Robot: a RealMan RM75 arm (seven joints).
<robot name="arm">
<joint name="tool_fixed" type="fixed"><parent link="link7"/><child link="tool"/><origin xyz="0 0 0" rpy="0 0 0"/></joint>
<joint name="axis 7" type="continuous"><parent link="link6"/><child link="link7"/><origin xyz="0 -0.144 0" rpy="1.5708 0 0"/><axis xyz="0 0 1"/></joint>
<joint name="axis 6" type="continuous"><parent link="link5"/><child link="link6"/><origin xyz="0 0 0" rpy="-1.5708 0 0"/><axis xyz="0 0 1"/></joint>
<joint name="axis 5" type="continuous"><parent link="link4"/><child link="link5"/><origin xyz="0 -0.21 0" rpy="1.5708 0 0"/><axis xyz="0 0 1"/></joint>
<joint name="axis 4" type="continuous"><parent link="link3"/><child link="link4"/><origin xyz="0 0 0" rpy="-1.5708 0 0"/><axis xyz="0 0 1"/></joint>
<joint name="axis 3" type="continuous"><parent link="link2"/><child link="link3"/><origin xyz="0 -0.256 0" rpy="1.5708 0 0"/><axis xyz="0 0 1"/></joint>
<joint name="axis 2" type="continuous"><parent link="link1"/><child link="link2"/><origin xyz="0 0 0" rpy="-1.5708 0 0"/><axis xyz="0 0 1"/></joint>
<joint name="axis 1" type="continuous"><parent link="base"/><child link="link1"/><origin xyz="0 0 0.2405" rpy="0 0 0"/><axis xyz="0 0 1"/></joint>
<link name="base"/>
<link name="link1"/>
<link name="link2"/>
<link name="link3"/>
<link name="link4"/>
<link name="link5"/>
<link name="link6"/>
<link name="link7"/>
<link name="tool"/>
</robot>
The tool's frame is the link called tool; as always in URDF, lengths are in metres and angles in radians. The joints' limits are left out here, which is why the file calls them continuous.
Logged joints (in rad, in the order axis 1, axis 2, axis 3, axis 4, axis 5, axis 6, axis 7), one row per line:
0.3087, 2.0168, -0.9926, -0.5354, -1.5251, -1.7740, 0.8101
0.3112, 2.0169, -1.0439, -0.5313, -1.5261, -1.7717, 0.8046
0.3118, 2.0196, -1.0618, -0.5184, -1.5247, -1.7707, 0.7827
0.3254, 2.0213, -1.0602, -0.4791, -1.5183, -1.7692, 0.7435
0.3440, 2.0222, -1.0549, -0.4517, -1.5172, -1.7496, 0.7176
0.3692, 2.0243, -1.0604, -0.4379, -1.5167, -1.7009, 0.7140
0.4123, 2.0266, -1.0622, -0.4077, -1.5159, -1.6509, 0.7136
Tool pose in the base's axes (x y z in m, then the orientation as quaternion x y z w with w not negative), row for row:
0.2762, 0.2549, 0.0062, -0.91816, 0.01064, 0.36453, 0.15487
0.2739, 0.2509, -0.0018, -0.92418, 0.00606, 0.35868, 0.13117
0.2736, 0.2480, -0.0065, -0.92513, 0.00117, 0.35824, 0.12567
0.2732, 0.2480, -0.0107, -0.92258, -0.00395, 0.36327, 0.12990
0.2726, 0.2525, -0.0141, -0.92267, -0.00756, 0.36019, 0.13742
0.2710, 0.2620, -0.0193, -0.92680, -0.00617, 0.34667, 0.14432
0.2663, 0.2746, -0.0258, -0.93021, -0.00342, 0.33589, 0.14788
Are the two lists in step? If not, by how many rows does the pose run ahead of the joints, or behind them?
They are in step.
